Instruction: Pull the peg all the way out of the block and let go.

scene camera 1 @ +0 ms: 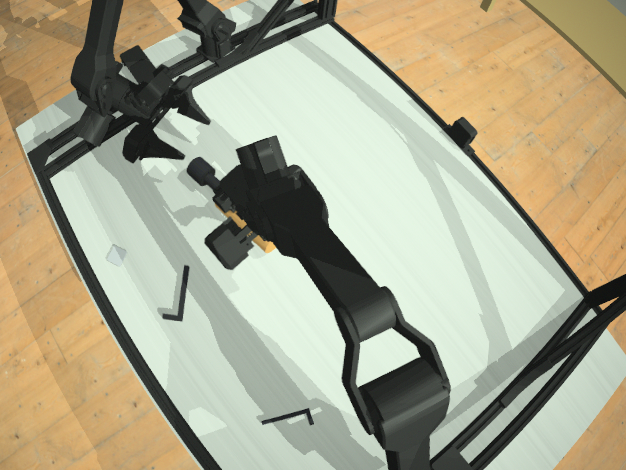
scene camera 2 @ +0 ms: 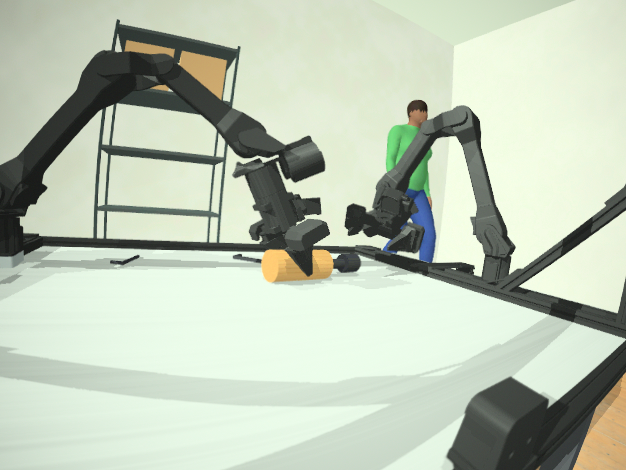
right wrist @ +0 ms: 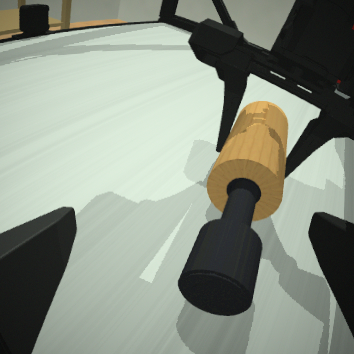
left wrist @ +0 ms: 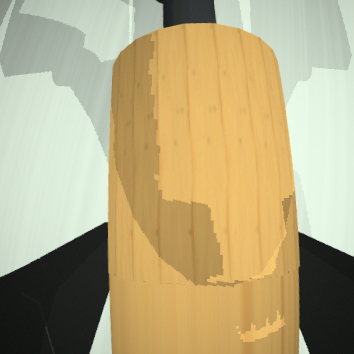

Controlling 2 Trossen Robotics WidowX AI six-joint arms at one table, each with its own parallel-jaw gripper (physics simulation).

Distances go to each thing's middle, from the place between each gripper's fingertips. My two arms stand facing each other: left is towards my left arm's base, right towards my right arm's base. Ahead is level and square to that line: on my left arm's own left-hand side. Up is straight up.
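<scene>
From my right hand: dark peg [right wrist: 219,274] 50 mm below, 70 mm to the left; wooden cylinder block [scene camera 2: 277,266] 50 mm below, 50 mm behind, 150 mm to the left. Going by its middle, wooden cylinder block nearer to my left hand than to my right hand.
From my left hand: wooden cylinder block 1 cm above, 1 cm to the left, 1 cm behind; dark peg 1 cm above, 7 cm to the right, 4 cm ahead.
</scene>
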